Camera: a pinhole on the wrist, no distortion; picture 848 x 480 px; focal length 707.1 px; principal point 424.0 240.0 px. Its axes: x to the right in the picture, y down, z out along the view. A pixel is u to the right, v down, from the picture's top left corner.
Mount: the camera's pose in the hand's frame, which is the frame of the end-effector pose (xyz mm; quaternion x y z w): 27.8 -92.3 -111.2 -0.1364 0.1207 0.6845 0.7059
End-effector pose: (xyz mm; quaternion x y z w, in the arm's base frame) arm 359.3 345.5 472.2 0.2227 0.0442 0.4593 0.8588
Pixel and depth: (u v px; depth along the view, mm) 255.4 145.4 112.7
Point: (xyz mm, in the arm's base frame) 443.0 339.5 448.2
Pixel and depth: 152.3 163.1 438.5
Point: 568.4 228.2 763.1
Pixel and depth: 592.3 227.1 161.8
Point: 382.4 361.0 500.1
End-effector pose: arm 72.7 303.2 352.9 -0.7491 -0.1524 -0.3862 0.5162
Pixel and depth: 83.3 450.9 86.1
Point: 2.8 330.3 420.5
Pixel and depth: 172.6 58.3 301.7
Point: 170.7 511.0 445.2
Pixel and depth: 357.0 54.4 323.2
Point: 223.5 469.8 401.6
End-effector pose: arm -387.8 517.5 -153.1 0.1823 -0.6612 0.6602 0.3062
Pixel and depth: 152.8 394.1 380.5
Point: -328.4 211.7 -109.7
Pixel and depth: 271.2 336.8 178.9
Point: -357.3 445.5 -101.1
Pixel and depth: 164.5 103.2 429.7
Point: -461.8 184.9 -1.9
